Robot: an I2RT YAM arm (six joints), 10 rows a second.
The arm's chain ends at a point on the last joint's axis. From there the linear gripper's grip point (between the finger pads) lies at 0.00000 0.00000 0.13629 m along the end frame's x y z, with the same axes.
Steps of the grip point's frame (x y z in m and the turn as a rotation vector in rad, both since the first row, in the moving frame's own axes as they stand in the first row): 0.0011 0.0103 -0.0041 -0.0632 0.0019 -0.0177; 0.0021 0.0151 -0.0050 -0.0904 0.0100 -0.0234; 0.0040 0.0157 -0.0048 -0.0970 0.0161 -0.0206; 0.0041 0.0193 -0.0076 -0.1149 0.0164 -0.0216; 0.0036 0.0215 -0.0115 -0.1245 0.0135 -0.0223; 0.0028 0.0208 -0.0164 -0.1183 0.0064 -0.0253; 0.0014 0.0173 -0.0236 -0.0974 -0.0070 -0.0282; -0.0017 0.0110 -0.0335 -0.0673 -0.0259 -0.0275; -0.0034 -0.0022 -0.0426 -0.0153 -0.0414 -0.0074
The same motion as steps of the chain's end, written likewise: 0.0008 0.0017 -0.0038 -0.0632 0.0019 -0.0177; 0.0006 0.0028 -0.0044 -0.0904 0.0100 -0.0234; 0.0017 0.0025 -0.0041 -0.0970 0.0161 -0.0206; 0.0017 0.0037 -0.0067 -0.1149 0.0164 -0.0216; 0.0016 0.0046 -0.0104 -0.1245 0.0135 -0.0223; 0.0017 0.0047 -0.0154 -0.1183 0.0064 -0.0253; 0.0022 0.0040 -0.0230 -0.0974 -0.0070 -0.0282; 0.0017 0.0018 -0.0331 -0.0673 -0.0259 -0.0275; 0.0022 -0.0043 -0.0425 -0.0153 -0.0414 -0.0074
